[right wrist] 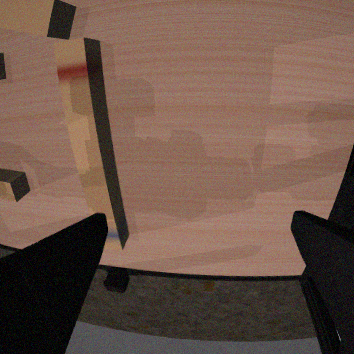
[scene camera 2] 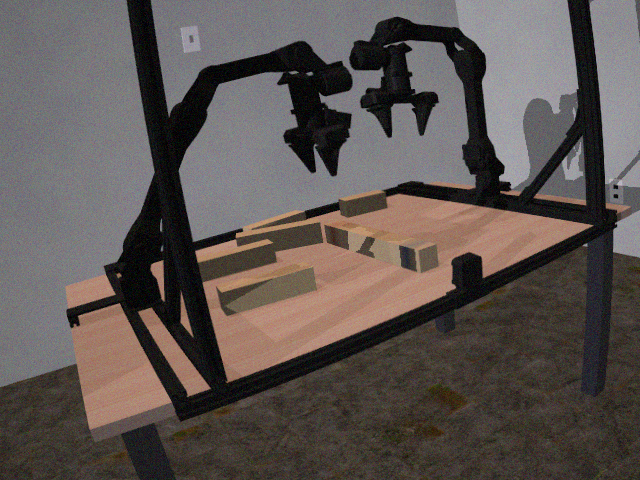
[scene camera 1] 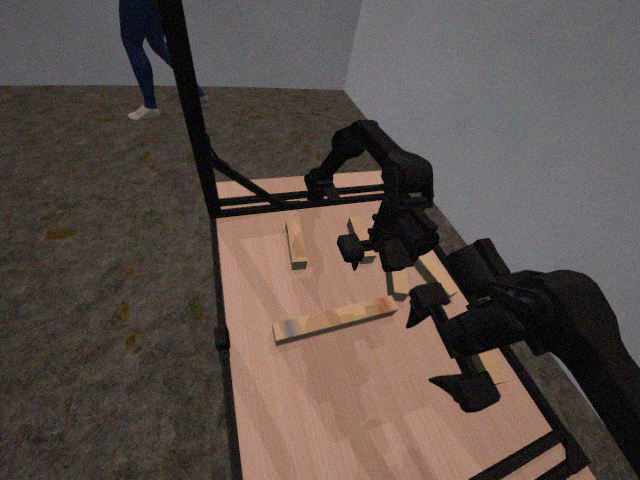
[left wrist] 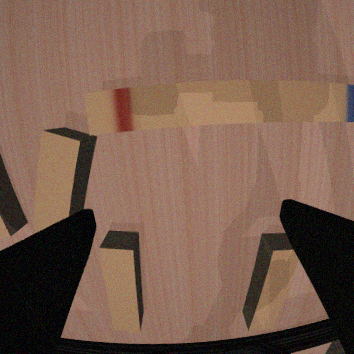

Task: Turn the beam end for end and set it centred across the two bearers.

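Seen in the pictures: left gripper, between the fingertips: (scene camera 2: 323,174) (scene camera 1: 371,266) (left wrist: 188,214); right gripper, between the fingertips: (right wrist: 201,222) (scene camera 2: 406,136) (scene camera 1: 418,352); left arm's base, origin of its link: (scene camera 2: 143,304) (scene camera 1: 314,196); right arm's base, origin of its link: (scene camera 2: 489,196).
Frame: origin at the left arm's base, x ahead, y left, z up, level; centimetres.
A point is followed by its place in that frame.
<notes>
The long beam (scene camera 1: 336,321) @(x 49.0, y -9.1, z 2.5 cm) (scene camera 2: 382,245) @(x 45.6, y -13.6, z 1.4 cm) (left wrist: 220,105) @(x 47.4, y -4.6, z 2.5 cm) (right wrist: 82,145) @(x 47.5, y -4.7, z 2.5 cm) lies flat on the table, off the bearers. Its blue-banded end is at the left in scene camera 1, its red-banded end at the right. Two short, roughly parallel blocks look like the bearers: one (scene camera 1: 296,245) @(x 23.2, y -13.2, z 2.5 cm) (scene camera 2: 268,291) @(x 20.2, y -14.8, z 0.4 cm) (left wrist: 275,285) @(x 22.9, y -12.7, z 2.5 cm) fully seen in scene camera 1, the other (scene camera 1: 358,228) @(x 20.1, y 9.4, z 2.5 cm) (scene camera 2: 237,260) @(x 22.9, y 7.3, z 0.7 cm) (left wrist: 120,290) @(x 24.4, y 9.4, z 2.5 cm) partly behind the left gripper there. My left gripper (scene camera 1: 373,262) @(x 42.3, y -0.4, z 15.5 cm) (scene camera 2: 323,173) @(x 42.3, y -0.4, z 15.5 cm) (left wrist: 188,214) @(x 42.3, y -0.4, z 15.5 cm) is open above the table. My right gripper (scene camera 1: 419,352) @(x 63.9, y -2.0, z 20.0 cm) (scene camera 2: 405,135) @(x 63.9, y -2.0, z 20.0 cm) (right wrist: 201,222) @(x 63.9, y -2.0, z 20.0 cm) is open and empty, high above the table.
A loose block (scene camera 1: 398,285) @(x 43.5, y 12.4, z 3.1 cm) (scene camera 2: 284,237) @(x 37.1, y 13.3, z 1.0 cm) (left wrist: 57,175) @(x 41.7, y 13.5, z 3.1 cm) lies close to the beam's red end. Another block (scene camera 1: 436,274) @(x 42.6, y 27.3, z 2.5 cm) lies behind it, near the table edge. A third block (scene camera 1: 493,366) @(x 70.6, y 26.5, z 2.8 cm) (scene camera 2: 361,204) @(x 66.2, y 24.5, z 0.8 cm) lies farther along that edge. A black frame (scene camera 1: 219,289) @(x 30.7, y -37.2, z -2.4 cm) borders the table.
</notes>
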